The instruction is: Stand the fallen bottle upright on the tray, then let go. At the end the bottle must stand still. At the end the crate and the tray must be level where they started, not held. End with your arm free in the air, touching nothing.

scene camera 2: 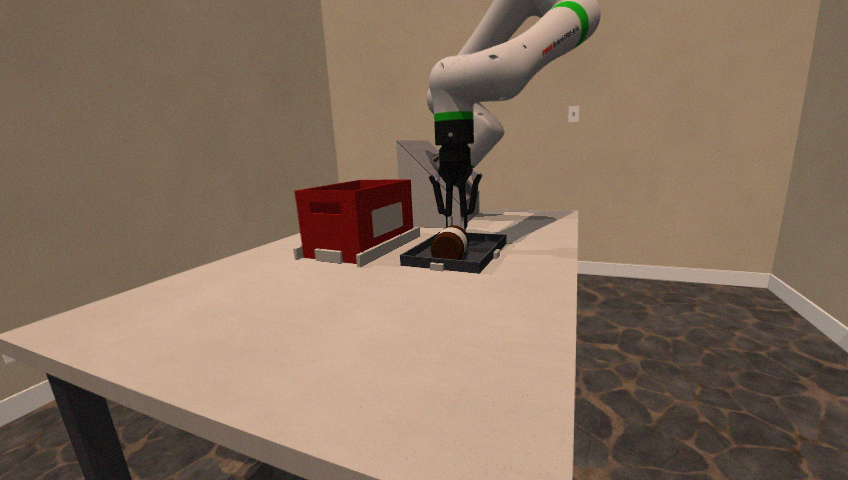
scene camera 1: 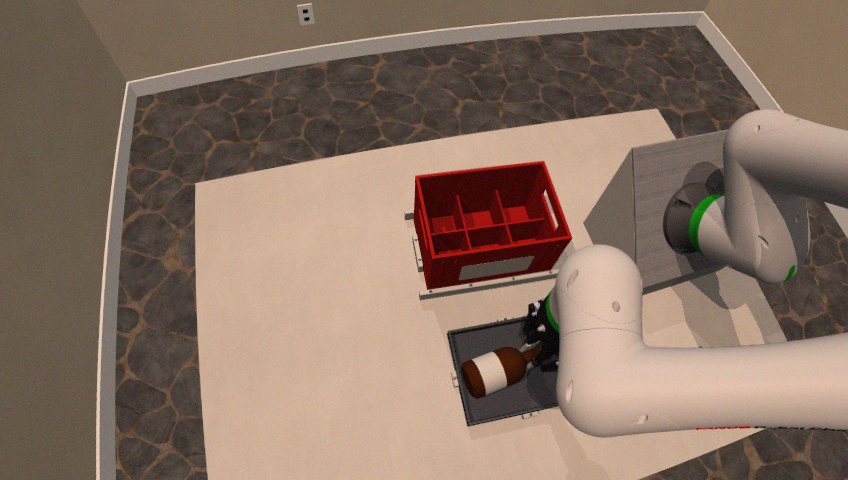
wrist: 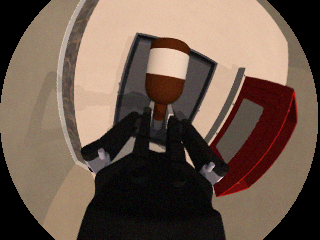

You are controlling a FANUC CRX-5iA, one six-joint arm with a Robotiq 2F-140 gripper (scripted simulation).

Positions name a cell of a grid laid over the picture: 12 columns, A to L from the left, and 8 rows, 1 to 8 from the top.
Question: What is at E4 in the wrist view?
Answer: A tray.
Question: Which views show the bottle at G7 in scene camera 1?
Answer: Scene camera 2, scene camera 1 and the wrist view: all of them.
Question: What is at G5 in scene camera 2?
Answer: A tray.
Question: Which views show the tray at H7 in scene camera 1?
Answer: Scene camera 2, scene camera 1 and the wrist view: all of them.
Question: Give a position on a red crate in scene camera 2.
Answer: F4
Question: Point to a red crate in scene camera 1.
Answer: At G5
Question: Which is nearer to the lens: the bottle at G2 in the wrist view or the red crate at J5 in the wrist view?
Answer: The bottle.
